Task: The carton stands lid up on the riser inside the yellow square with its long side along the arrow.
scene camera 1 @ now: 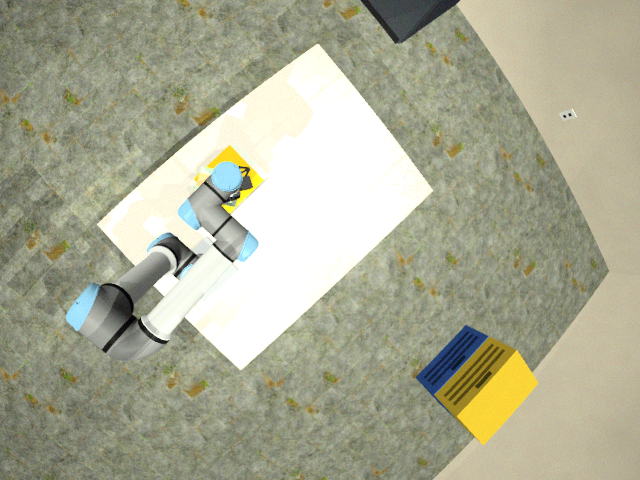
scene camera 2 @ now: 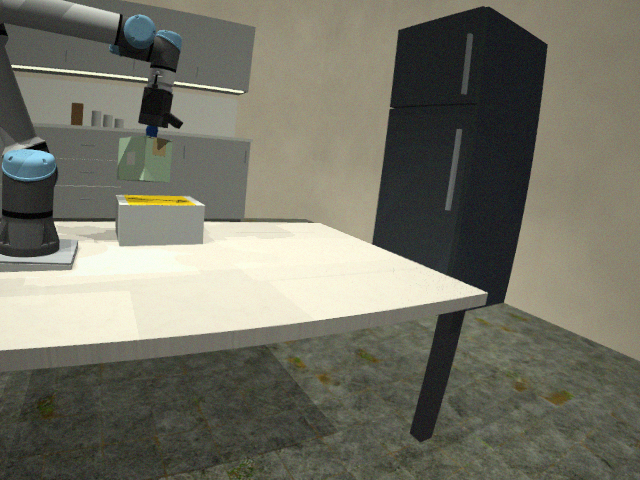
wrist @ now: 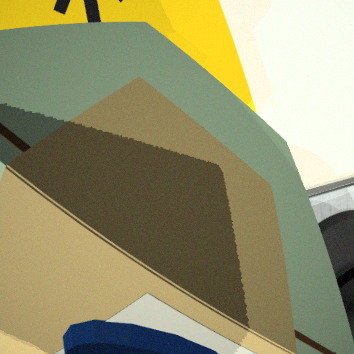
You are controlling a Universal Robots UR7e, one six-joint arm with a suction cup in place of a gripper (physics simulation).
Scene:
My suction cup (wrist: 91, 329) carries a pale green carton (scene camera 2: 142, 158), which touches nothing else. A grey riser (scene camera 2: 139, 220) sits on the table.

